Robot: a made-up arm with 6 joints.
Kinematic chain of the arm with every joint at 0, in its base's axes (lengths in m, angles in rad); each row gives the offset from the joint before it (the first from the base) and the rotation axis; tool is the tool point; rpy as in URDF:
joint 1: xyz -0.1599 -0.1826 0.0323 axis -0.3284 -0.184 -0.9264
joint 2: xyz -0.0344 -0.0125 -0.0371 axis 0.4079 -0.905 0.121
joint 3: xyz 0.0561 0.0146 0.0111 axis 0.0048 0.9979 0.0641
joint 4: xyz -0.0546 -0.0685 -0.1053 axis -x
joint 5: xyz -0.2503 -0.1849 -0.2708 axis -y
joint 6: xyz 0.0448 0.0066 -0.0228 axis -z
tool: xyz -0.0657 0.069 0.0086 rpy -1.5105 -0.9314 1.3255
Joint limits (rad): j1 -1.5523..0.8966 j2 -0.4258..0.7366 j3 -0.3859..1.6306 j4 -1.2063..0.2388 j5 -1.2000..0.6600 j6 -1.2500..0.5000
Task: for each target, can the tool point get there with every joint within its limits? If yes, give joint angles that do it. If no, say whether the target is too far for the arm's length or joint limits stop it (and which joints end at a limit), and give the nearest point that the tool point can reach.
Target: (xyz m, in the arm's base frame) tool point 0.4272 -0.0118 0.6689
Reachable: no: too far | nearest point 0.2619 -0.3629 0.2572 | short by 0.566 m
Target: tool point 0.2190 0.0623 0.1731
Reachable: no: joint limits stop it (at a limit: joint 1, joint 2, joint 3, joint 4, joint 6) | nearest point -0.0874 0.1357 0.2778 | short by 0.332 m
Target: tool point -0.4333 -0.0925 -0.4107
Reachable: yes | joints -0.1346 0.3257 0.0796 -1.0801 -0.7139 -0.9207
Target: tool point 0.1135 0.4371 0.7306
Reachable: no: too far | nearest point -0.1491 0.1878 0.3456 | short by 0.529 m
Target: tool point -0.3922 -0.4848 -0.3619
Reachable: yes | joints -0.9269 -0.2863 -0.1427 -0.3176 -0.6495 -0.3699
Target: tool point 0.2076 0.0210 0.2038
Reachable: no: joint limits stop it (at a limit: joint 1, joint 2, joint 3, joint 4, joint 6) | nearest point -0.0857 0.1354 0.2841 | short by 0.325 m
